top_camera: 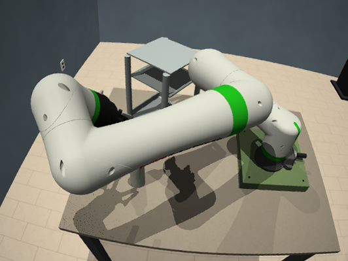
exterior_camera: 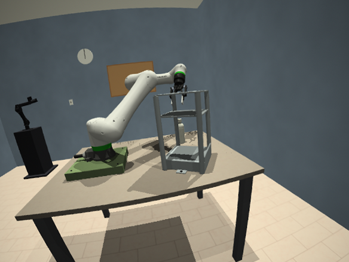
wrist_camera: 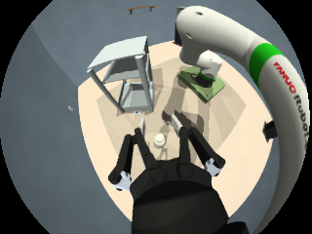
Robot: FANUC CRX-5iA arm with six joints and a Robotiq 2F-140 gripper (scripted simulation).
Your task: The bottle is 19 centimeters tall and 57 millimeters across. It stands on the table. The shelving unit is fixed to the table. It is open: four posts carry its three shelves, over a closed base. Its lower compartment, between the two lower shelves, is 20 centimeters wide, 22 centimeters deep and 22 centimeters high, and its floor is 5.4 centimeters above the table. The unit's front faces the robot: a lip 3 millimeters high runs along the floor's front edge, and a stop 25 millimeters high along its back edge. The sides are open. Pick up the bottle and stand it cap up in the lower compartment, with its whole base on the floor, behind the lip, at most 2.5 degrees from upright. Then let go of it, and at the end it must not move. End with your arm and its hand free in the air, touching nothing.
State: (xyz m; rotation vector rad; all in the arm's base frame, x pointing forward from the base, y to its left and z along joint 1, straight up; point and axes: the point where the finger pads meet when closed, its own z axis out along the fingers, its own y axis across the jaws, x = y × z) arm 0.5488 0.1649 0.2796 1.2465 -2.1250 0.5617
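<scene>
My hand is 20 cm above the pale grey bottle. From my hand the other things lie so: grey shelving unit: 4 cm behind, 35 cm to the right, 13 cm below.
</scene>
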